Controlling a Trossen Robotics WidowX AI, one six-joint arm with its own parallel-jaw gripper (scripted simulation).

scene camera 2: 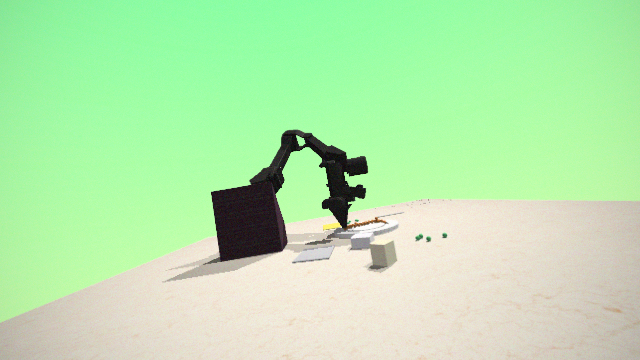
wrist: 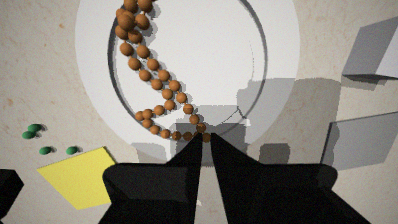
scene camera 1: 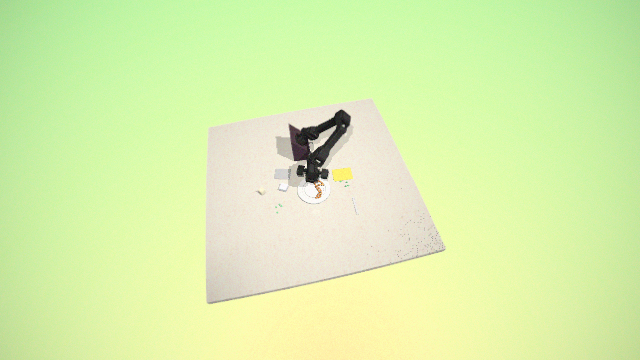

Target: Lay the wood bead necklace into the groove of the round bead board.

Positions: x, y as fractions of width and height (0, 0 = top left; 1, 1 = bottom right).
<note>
In view: my gripper (scene camera 2: 0.54, 0.63), a yellow sheet (wrist: 0.20, 0.80) and a round white bead board (wrist: 0.53, 0.25).
My gripper also shows in the wrist view (wrist: 0.52, 0.61).
</note>
